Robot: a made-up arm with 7 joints.
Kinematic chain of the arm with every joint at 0, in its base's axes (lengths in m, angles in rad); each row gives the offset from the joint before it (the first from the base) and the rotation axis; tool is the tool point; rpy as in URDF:
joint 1: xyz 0 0 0.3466 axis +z
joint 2: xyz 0 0 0 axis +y
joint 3: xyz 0 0 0.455 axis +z
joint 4: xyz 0.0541 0 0 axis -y
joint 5: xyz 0.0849 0 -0.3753 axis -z
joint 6: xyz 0 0 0 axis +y
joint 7: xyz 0.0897 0 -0.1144 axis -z
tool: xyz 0 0 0 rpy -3.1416 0 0
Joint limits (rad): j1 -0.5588..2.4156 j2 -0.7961..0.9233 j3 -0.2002..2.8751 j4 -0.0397..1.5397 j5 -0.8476..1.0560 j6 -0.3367..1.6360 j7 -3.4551..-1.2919
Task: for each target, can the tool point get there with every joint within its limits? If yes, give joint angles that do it. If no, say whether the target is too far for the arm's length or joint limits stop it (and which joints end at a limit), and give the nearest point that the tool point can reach.
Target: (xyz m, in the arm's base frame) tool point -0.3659 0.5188 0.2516
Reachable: yes | joints 1.9297 0.6855 0.3297 0.9953 0.2914 0.1168 -2.1691
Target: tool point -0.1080 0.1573 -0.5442
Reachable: no: joint limits stop it (at a limit: joint 2) | nearest point -0.1700 0.2476 0.0564 | short by 0.610 m
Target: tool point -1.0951 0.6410 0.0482
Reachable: no: too far | nearest point -0.6898 0.4296 0.2681 | short by 0.507 m
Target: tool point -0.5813 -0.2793 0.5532
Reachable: yes | joints 1.1830 -0.3710 2.2701 1.2752 0.2705 0.8072 -2.9901
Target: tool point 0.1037 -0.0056 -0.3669
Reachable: no: joint limits stop it (at a limit: joint 2) | nearest point 0.2388 -0.0129 0.0713 | short by 0.459 m
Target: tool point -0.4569 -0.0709 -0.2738
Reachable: no: joint limits stop it (at a limit: joint 2, joint 3) | nearest point -0.4140 -0.0642 0.1077 | short by 0.384 m
